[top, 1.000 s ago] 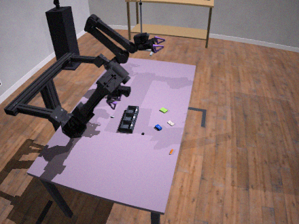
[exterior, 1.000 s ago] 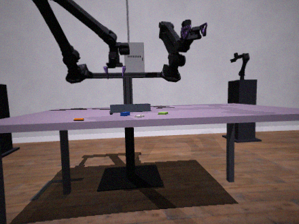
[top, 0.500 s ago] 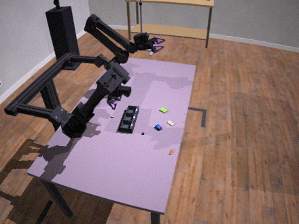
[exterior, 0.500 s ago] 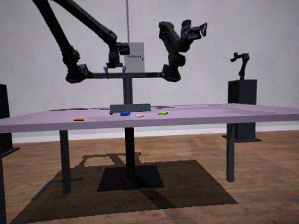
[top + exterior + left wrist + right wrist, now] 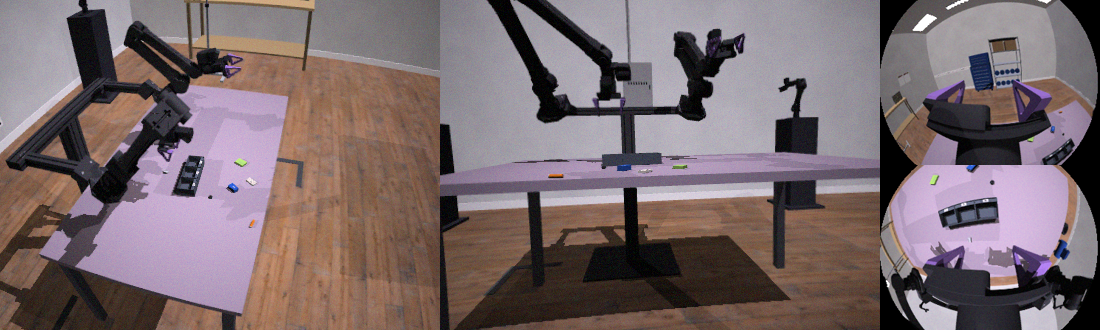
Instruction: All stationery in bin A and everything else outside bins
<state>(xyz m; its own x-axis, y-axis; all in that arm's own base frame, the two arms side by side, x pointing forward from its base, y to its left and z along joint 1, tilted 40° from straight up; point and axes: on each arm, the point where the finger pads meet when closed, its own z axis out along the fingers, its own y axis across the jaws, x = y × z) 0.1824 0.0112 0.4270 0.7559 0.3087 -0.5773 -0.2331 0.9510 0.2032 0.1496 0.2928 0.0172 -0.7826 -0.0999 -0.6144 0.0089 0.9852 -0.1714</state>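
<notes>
Now: right hand 28 cm short of the green item, 25 cm to the right of it and 22 cm above it. Round my right hand: dark bin (20 cm below, 9 cm to the left, 6 cm ahead); then black item (22 cm below, 18 cm ahead, 3 cm to the right); then blue item (27 cm ahead, 21 cm below, 6 cm to the left).
</notes>
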